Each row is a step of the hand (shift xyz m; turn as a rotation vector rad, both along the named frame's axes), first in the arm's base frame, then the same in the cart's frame.
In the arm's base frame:
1: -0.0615 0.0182 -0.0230 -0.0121 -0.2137 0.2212
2: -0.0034 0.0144 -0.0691 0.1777 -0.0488 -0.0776
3: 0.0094 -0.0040 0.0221 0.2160 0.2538 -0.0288
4: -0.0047 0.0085 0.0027 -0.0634 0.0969 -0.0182
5: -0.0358 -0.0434 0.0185 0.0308 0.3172 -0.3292
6: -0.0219 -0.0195 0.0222 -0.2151 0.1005 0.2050
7: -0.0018 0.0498 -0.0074 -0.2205 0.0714 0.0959
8: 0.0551 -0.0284 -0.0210 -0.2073 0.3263 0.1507
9: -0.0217 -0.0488 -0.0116 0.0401 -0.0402 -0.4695
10: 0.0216 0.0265 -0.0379 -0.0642 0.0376 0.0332
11: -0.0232 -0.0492 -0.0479 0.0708 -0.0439 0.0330
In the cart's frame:
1: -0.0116 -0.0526 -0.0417 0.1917 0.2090 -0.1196
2: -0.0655 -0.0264 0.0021 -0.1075 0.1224 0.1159
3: 0.0199 0.0125 0.0066 -0.0266 -0.0952 0.3196
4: 0.0044 -0.0090 0.0010 0.0034 -0.1172 0.0011
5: 0.0177 0.0194 -0.0531 -0.2873 -0.3034 0.1881
6: 0.0224 0.0081 -0.0280 0.2445 -0.1616 -0.1119
7: -0.0007 -0.0431 0.0261 0.1344 -0.1609 -0.1377
8: -0.0320 0.0494 0.0286 0.2187 -0.3521 0.0187
9: -0.0145 0.0260 -0.0459 -0.4717 -0.0318 -0.0113
10: -0.0369 -0.0169 0.0310 0.0465 -0.0596 -0.0304
11: -0.0500 0.0188 -0.0490 0.0168 0.0806 0.0354

